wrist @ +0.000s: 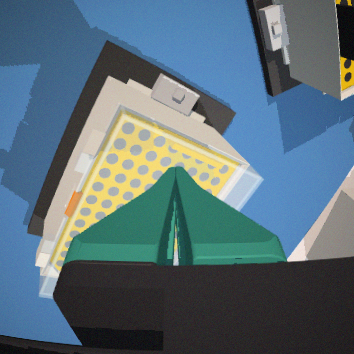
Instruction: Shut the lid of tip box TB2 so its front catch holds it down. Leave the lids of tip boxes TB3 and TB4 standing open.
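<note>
A pale tip box on a dark base lies tilted in the view, left of centre. Its clear lid lies over the yellow tip rack, whose grey round spots show through. An orange tab is on the box's left long side. No label is readable, so I cannot tell the box's number, nor whether the catch holds the lid. My gripper is shut and empty, its green fingertips together over the lid. The fingers hide the lower right part of the box; whether they touch the lid is unclear.
Part of another box, with a grey wall, dark base and yellow rack, shows at the upper right; its lid cannot be made out. A pale, angular object stands at the right edge beside the gripper. The surface underneath is blue.
</note>
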